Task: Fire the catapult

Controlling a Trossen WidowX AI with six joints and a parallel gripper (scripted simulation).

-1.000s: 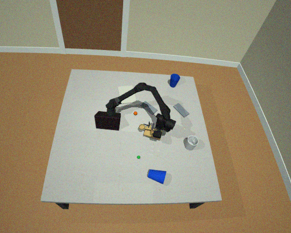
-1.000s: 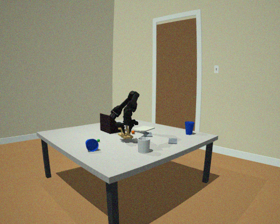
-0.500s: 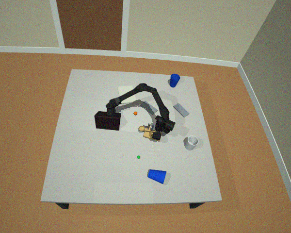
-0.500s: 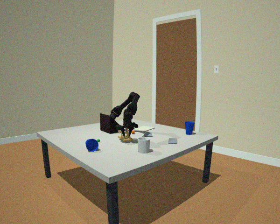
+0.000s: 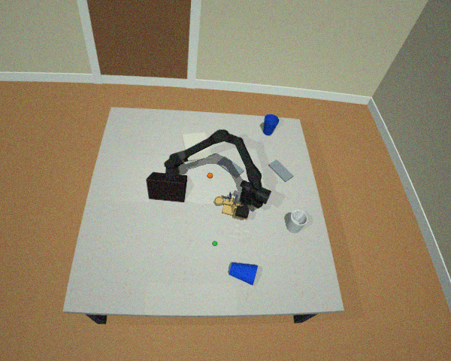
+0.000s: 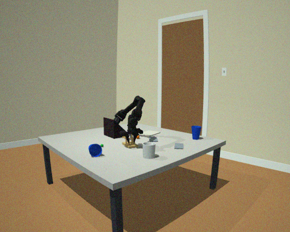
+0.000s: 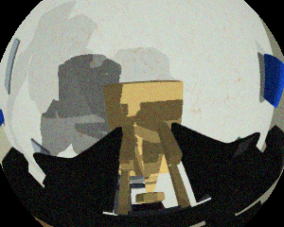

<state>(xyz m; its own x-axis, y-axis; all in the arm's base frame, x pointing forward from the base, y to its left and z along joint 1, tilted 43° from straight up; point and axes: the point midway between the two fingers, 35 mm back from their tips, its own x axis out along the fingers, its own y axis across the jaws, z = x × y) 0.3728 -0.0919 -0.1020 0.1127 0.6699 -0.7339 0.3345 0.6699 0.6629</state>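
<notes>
Now: the orange ball 23 cm to the left of my gripper tip, 15 cm behind it and 2 cm below it. Round my gripper tip: green ball 18 cm to the right, 16 cm behind, 2 cm below; white mug 28 cm ahead, 10 cm to the right, 1 cm below; wooden catapult 6 cm behind, 4 cm to the left, 2 cm above.
</notes>
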